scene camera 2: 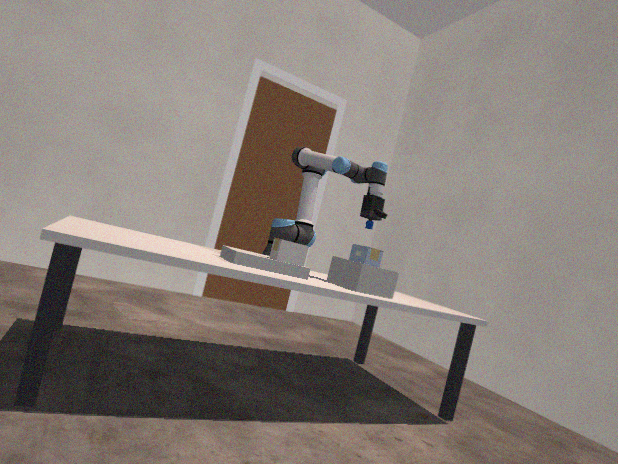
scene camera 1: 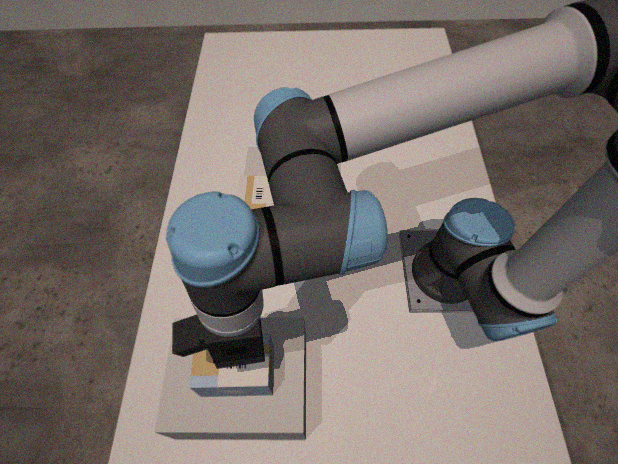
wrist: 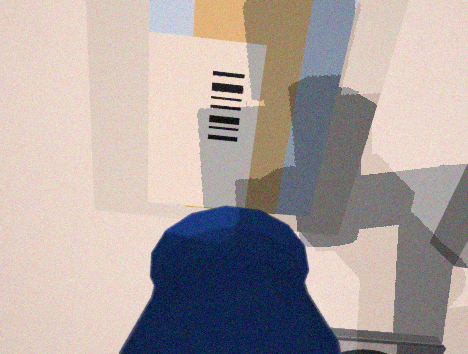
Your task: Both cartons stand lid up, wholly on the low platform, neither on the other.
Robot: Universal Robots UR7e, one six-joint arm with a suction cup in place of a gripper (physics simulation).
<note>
My suction cup (wrist: 228,272) holds nothing. The cup is 14 cm from the middle of a carton (scene camera 1: 256,379), above it. A carton (scene camera 1: 254,190) sits on a low grey platform (scene camera 2: 236,256).
The low grey platform also shows in the wrist view (wrist: 442,240).
</note>
